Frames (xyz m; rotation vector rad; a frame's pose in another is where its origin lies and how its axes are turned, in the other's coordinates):
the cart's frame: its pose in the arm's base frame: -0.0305 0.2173 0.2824 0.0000 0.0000 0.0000
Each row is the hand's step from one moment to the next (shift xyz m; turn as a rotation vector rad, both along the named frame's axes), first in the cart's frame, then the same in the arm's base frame.
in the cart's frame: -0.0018 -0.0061 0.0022 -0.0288 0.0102 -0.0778
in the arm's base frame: -0.0018 -0.0061 0.0022 -0.0288 0.0102 -0.0778
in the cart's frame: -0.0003 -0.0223 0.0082 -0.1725 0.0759 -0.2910
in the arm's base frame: -0.0003 -0.0223 0.0082 -0.1725 0.0759 -0.2910
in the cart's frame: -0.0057 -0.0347 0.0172 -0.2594 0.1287 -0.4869
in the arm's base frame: -0.0057 -0.0347 0.0172 -0.2594 0.1287 -0.4869
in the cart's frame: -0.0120 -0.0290 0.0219 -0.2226 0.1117 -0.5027
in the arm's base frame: -0.0120 -0.0290 0.0219 -0.2226 0.1117 -0.5027
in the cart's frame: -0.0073 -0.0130 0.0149 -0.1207 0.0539 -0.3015
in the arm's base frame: -0.0073 -0.0130 0.0149 -0.1207 0.0539 -0.3015
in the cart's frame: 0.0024 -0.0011 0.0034 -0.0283 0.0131 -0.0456
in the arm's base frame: 0.0024 -0.0011 0.0034 -0.0283 0.0131 -0.0456
